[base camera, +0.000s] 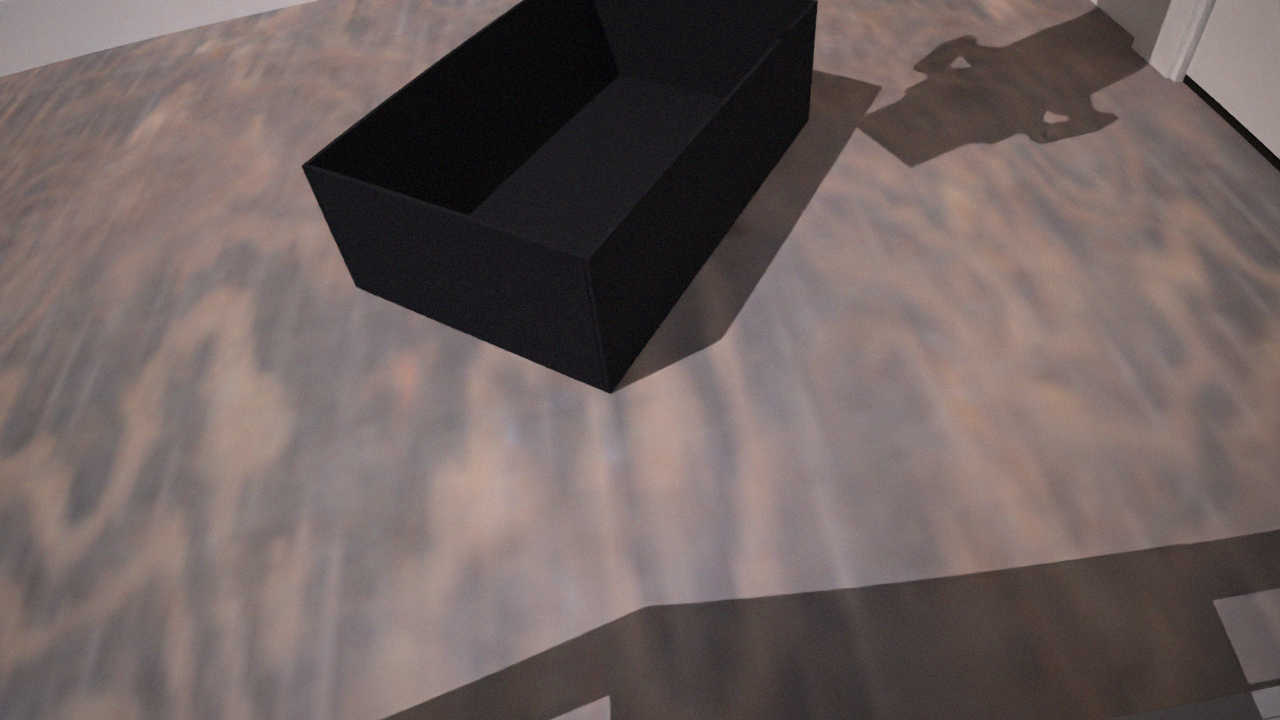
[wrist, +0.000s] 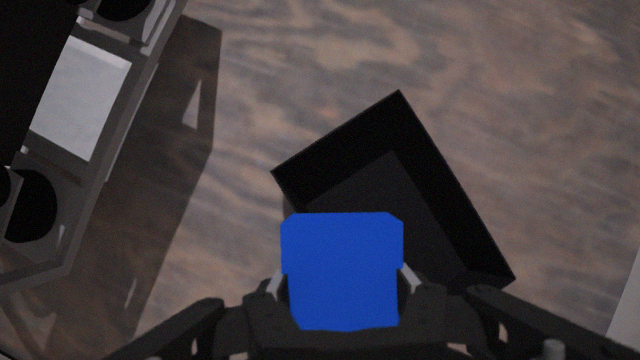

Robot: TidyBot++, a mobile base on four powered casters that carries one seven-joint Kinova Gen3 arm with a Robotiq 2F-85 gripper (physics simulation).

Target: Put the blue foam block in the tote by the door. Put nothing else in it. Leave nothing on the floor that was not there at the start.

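Places are measured from the arm's base along level axes (x up, y back, z right), in centimetres.
Where they show: gripper, between the fingertips: [wrist: 341,283].
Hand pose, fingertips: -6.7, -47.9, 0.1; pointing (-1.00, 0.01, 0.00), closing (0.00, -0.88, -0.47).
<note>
After its pixels a point has its place, as x, y, z.
The blue foam block [wrist: 342,265] @[-5.4, -47.3, -1.2] is held between the fingertips of my gripper [wrist: 341,283] @[-6.7, -47.9, 0.1], which is shut on it. The block is in the lower middle of the wrist view. The black tote [base camera: 474,286] @[-34.8, -41.6, -9.4] [wrist: 450,200] @[-36.1, -62.6, -9.7] stands on the floor, at the upper middle of the base camera view. In the wrist view the block overlaps the near part of the tote's opening, and block and fingers hide part of the tote. The part of the tote's inner floor that shows holds no object. The gripper and block do not show in the base camera view.
The mobile base [wrist: 100,135] @[-28.7, -13.2, 3.2] is at the left of the wrist view, with its shadow beside it. A white door frame [base camera: 1179,40] @[-35.9, -67.5, 47.8] is at the upper right of the base camera view. A pale wall [base camera: 107,26] @[-36.9, -96.5, -62.3] is at the upper left. The arm's shadow lies right of the tote.
</note>
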